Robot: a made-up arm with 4 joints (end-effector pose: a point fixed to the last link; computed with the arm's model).
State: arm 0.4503 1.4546 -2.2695 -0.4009
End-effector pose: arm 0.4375 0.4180 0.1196 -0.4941 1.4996 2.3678
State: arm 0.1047 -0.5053 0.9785 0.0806
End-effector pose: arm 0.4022 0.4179 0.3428 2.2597 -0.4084 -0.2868
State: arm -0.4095 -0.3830 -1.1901 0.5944
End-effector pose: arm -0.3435 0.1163 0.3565 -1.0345 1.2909 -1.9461
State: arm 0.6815 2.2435 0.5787 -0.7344
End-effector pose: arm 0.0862 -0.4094 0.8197 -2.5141 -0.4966 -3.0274
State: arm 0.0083 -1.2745 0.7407 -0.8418
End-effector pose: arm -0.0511 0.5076 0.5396 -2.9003 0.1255 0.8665
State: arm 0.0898 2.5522 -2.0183 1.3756
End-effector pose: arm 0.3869 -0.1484 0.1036 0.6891 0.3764 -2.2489
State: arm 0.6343 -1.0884 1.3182 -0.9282
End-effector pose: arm -0.0438 0.4836 0.5975 3.0460 -0.9063 0.6090
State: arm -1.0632 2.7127 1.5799 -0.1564
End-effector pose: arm 0.7413 0.0323 0.5065 -0.7561 -0.1287 1.4173
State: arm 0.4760 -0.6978 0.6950 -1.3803
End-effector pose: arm 0.0839 0.5356 0.4162 -3.1097 -0.3852 0.7199
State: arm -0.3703 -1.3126 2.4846 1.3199
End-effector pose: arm 0.4473 -0.0565 0.6373 2.1672 -0.0847 -1.5430
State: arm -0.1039 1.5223 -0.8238 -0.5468
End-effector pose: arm 0.4909 -0.1761 -0.0869 2.0212 0.2873 -1.6119
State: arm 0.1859 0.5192 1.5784 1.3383
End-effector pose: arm 0.3178 0.0416 0.6680 -2.9707 -0.6935 3.0823
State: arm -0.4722 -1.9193 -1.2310 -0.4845
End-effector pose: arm -0.1289 -0.4006 0.8165 -2.4610 0.1861 -2.9934
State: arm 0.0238 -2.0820 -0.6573 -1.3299
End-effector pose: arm -0.3509 -0.1841 0.7260 -1.9000 0.1269 2.8814
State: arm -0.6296 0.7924 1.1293 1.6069
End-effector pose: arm 0.4828 -0.0453 0.3695 -1.2920 -1.2479 0.9209
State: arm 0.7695 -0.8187 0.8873 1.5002
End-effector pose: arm 0.2365 0.2451 0.4411 2.1253 -1.2440 -1.2220
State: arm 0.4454 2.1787 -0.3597 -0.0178
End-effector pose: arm 0.3428 -0.5590 0.4097 2.5953 -0.1243 -2.4735
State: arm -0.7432 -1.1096 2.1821 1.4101
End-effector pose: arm 0.5180 0.0292 0.4876 1.6403 -0.2498 -1.3080
